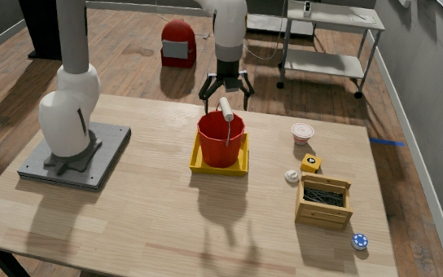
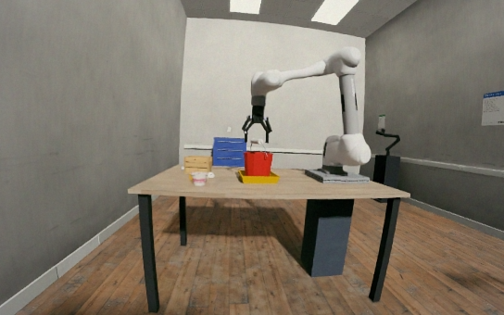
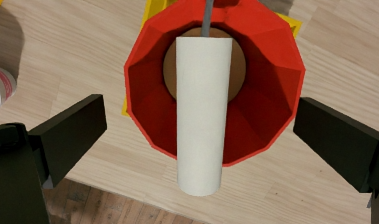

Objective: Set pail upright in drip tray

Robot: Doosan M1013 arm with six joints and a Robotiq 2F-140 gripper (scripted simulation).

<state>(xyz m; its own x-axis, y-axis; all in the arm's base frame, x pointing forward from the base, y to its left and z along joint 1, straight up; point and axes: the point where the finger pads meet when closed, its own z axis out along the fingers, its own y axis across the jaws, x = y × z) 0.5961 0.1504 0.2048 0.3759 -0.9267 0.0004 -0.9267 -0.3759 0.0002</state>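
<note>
Now: the red pail 10 cm below my hand and 1 cm behind it. Also, from my hand: white cup: 32 cm ahead, 21 cm below, 16 cm to the left; then blue disc: 52 cm ahead, 33 cm to the right, 23 cm below; then yellow drip tray: 23 cm below, 2 cm behind, 1 cm to the right.
</note>
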